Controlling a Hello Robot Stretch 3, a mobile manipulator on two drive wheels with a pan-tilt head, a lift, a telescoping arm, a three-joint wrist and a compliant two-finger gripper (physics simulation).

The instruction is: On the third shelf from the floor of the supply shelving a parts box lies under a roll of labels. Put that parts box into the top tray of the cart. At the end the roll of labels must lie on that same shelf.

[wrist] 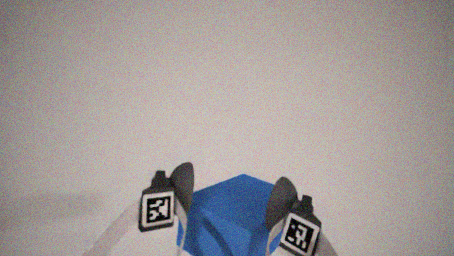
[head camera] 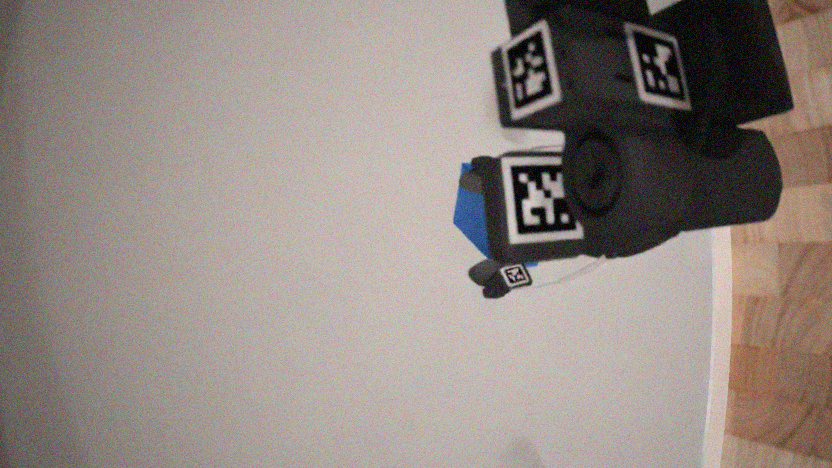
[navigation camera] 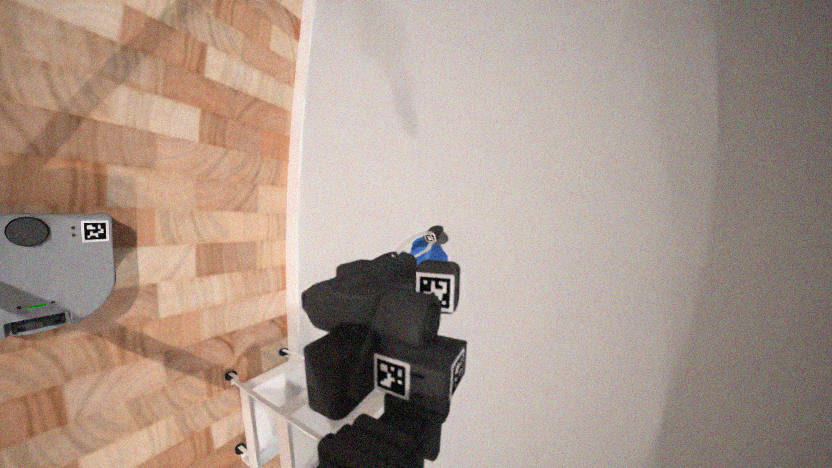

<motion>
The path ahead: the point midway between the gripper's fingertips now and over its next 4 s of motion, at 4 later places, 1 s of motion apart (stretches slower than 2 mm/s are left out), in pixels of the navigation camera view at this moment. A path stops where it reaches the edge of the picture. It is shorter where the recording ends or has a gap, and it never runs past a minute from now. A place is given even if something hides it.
The gripper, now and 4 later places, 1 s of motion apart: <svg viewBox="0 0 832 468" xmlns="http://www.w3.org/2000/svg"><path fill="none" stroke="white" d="M440 256L398 83L352 37L347 131L344 235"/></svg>
</motion>
